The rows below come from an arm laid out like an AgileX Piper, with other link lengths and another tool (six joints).
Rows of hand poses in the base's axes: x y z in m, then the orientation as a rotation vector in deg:
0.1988, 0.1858, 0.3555, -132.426, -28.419, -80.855
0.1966, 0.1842, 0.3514, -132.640, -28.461, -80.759
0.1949, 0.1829, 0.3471, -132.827, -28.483, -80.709
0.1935, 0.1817, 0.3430, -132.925, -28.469, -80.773
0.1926, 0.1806, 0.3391, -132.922, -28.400, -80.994
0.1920, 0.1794, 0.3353, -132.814, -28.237, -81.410
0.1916, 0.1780, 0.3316, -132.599, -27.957, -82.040
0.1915, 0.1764, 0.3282, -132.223, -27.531, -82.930
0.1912, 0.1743, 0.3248, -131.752, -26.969, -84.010
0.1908, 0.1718, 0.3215, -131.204, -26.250, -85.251
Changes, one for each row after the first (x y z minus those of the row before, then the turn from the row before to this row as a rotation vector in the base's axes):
-0.0022, -0.0016, -0.0041, -0.157, 0.106, -0.050
-0.0017, -0.0013, -0.0043, -0.138, 0.072, -0.064
-0.0014, -0.0012, -0.0041, -0.082, -0.018, -0.079
-0.0009, -0.0011, -0.0039, -0.019, -0.137, -0.113
-0.0006, -0.0012, -0.0038, 0.057, -0.275, -0.179
-0.0004, -0.0014, -0.0037, 0.138, -0.423, -0.264
-0.0001, -0.0016, -0.0034, 0.259, -0.610, -0.354
-0.0003, -0.0021, -0.0034, 0.341, -0.738, -0.449
-0.0004, -0.0025, -0.0033, 0.422, -0.840, -0.556

